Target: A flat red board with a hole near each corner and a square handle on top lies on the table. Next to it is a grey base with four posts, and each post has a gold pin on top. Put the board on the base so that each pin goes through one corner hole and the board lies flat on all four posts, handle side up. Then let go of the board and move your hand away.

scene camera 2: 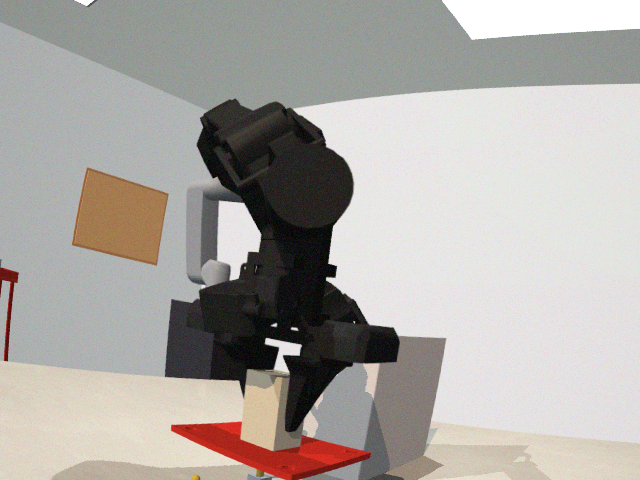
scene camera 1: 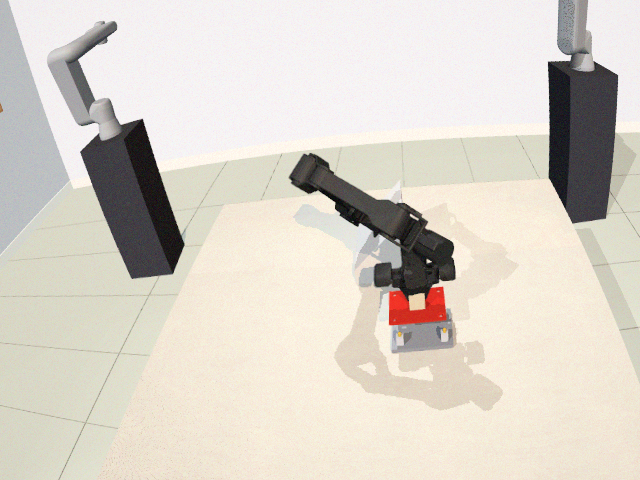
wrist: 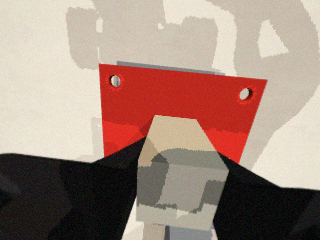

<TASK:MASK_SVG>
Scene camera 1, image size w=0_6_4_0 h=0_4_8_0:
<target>gripper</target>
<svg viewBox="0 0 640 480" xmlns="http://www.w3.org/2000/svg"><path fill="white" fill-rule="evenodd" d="M374 265L374 286L386 287L392 284L393 288L399 288L407 301L409 301L408 295L411 296L419 293L424 293L425 300L427 300L432 285L438 284L440 282L439 278L442 281L454 281L456 279L456 268L453 258L444 266L437 266L433 262L427 263L427 258L424 256L422 257L417 253L405 253L401 250L401 266L399 268L392 269L391 262Z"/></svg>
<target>red board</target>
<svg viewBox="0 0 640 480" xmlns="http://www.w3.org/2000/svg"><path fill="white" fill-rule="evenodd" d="M443 287L431 288L427 300L425 300L424 293L408 295L409 301L407 301L402 291L391 291L389 295L389 325L446 320Z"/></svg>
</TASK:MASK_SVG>
